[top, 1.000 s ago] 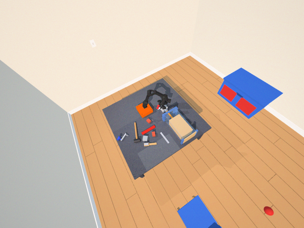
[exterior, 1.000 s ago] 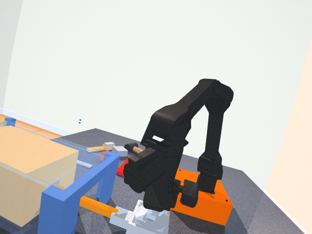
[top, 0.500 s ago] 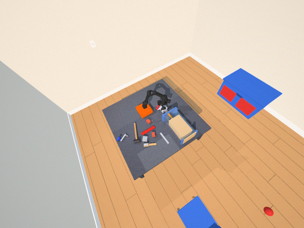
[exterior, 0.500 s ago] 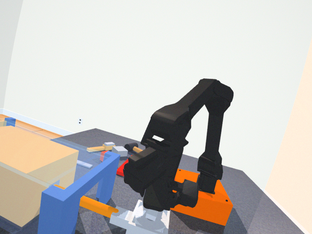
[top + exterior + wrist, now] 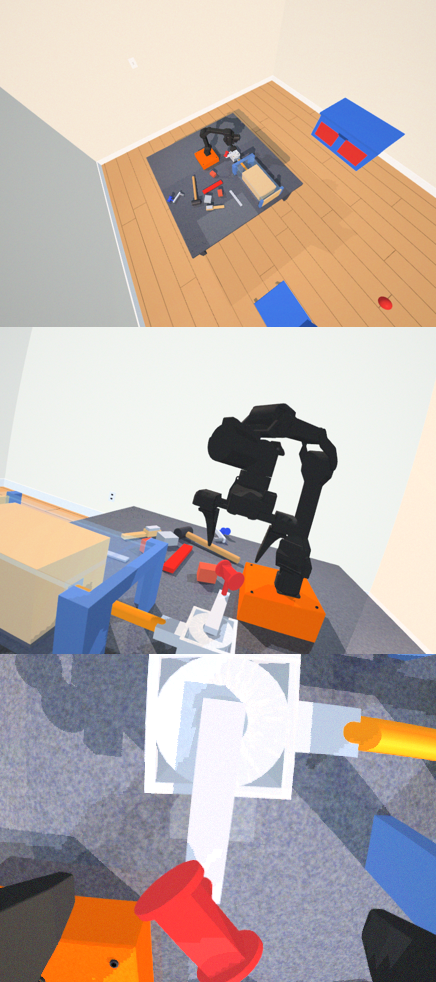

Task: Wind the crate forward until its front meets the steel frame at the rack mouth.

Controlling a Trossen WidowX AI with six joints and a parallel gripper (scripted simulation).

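Now: the red knob 1 cm behind my gripper tip, 5 cm to the right of it and 8 cm below it. From my gripper tip the other things lie so: blue frame 16 cm ahead, 5 cm to the left, 11 cm below; then white winch 2 cm behind, 4 cm to the left, 18 cm below; then winch handle 1 cm to the right, 11 cm below.
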